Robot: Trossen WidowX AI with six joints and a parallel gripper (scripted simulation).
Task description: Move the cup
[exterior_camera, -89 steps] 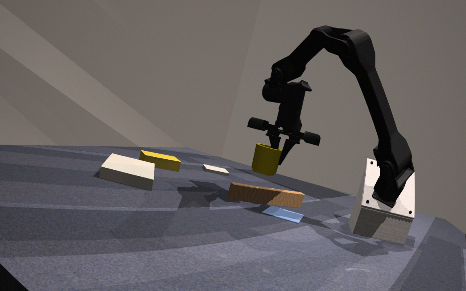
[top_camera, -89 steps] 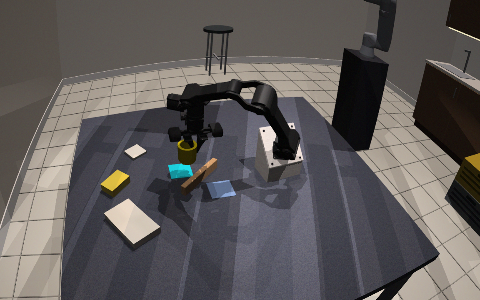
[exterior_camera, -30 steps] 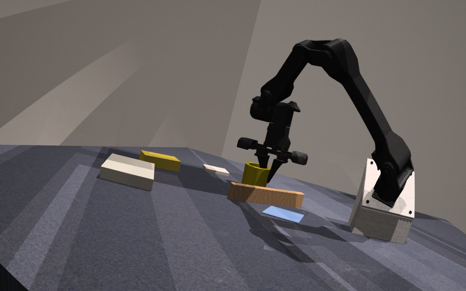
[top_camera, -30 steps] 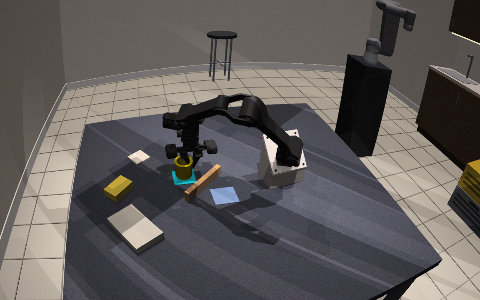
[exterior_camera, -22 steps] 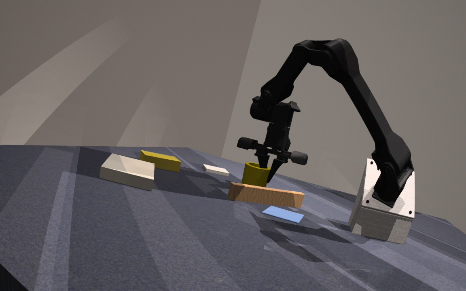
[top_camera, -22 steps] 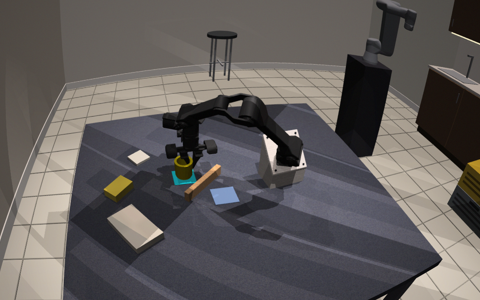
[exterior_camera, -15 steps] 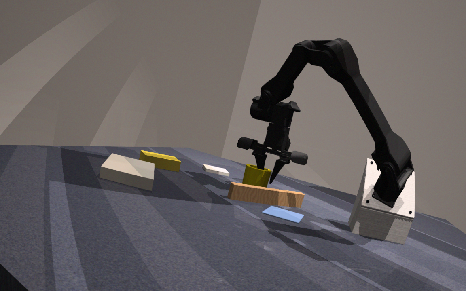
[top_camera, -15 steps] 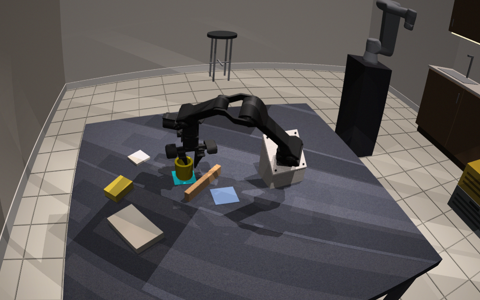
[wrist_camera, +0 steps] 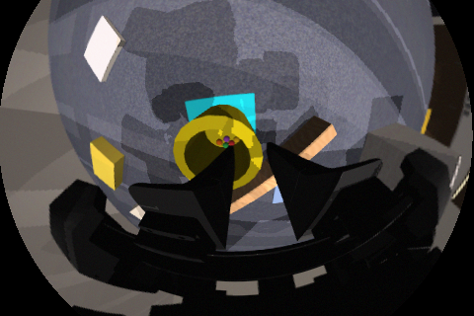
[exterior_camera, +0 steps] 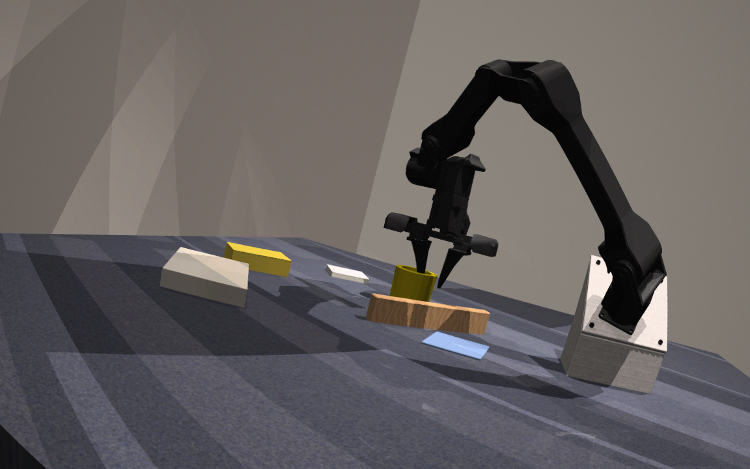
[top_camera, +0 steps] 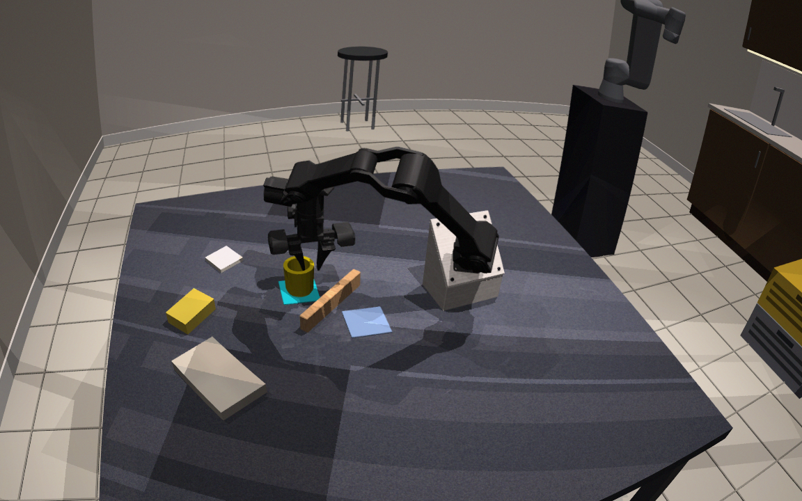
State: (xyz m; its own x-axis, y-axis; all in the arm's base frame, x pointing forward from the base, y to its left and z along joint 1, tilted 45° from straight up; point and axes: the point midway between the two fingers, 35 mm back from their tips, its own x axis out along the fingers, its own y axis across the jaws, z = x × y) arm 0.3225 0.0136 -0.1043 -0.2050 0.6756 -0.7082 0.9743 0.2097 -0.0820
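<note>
Now: the yellow cup 20 mm below my gripper tip and 20 mm ahead of it. Round my gripper tip: wooden bar 60 mm to the left, 40 mm below, 40 mm behind; then small pale tile 220 mm ahead, 140 mm to the right, 50 mm below; then light blue pad 120 mm to the left, 110 mm behind, 60 mm below.
</note>
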